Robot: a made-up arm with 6 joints.
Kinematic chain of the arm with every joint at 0, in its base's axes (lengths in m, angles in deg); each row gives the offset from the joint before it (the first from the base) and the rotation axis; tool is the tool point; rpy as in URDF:
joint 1: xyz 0 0 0.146 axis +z
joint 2: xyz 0 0 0 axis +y
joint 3: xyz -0.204 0 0.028 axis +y
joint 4: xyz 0.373 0 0.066 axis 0.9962 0 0.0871
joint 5: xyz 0 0 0 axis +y
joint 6: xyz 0.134 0 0.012 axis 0.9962 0 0.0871
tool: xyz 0 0 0 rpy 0 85 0
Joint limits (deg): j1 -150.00..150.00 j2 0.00..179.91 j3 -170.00..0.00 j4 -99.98..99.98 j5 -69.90..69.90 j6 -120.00..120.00
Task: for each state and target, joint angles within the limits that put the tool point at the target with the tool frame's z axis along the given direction. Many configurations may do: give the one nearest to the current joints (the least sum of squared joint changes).
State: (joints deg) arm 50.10 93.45 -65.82 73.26 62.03 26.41
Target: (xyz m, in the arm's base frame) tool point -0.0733 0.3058 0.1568 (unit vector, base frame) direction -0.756 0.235 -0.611
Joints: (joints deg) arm 84.10 55.55 -31.61 55.81 69.76 26.41
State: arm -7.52 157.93 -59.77 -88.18 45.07 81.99
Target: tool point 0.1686 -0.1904 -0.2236 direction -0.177 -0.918 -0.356
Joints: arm -19.21 156.03 -56.90 -99.82 69.81 81.99
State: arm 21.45 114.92 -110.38 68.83 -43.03 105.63
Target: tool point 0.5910 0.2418 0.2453 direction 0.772 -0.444 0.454
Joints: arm 31.77 153.73 -139.59 56.68 -69.81 105.62
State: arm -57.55 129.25 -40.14 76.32 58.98 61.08
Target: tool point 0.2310 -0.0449 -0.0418 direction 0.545 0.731 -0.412
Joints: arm -42.21 92.24 -20.05 75.17 69.78 61.08
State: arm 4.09 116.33 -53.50 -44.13 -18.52 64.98
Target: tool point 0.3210 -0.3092 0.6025 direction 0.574 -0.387 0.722
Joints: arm -46.54 84.48 -98.34 -17.94 -29.23 64.98
